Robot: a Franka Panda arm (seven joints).
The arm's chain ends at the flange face. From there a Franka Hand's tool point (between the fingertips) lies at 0.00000 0.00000 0.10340 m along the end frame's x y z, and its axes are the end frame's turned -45 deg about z.
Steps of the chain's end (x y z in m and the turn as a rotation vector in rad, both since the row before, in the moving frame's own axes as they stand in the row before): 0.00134 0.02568 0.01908 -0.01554 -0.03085 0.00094; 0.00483 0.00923 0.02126 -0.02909 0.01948 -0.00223; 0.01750 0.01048 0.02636 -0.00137 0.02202 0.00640; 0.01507 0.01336 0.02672 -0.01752 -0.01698 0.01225; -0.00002 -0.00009 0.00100 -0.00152 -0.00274 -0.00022; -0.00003 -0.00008 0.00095 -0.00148 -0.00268 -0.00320; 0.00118 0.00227 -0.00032 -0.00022 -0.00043 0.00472
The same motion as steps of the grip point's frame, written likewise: -0.02060 0.01799 0.01902 0.01083 -0.03280 0.00094; -0.00381 0.01349 0.02120 -0.03434 -0.00680 -0.00223; 0.00647 0.02150 0.02633 -0.01654 0.01460 0.00640; -0.00131 0.02013 0.02669 -0.00038 -0.02440 0.01225; -0.00026 -0.00017 0.00100 0.00086 -0.00301 -0.00022; -0.00027 -0.00017 0.00095 0.00085 -0.00294 -0.00320; -0.00082 0.00242 -0.00032 0.00015 -0.00046 0.00472
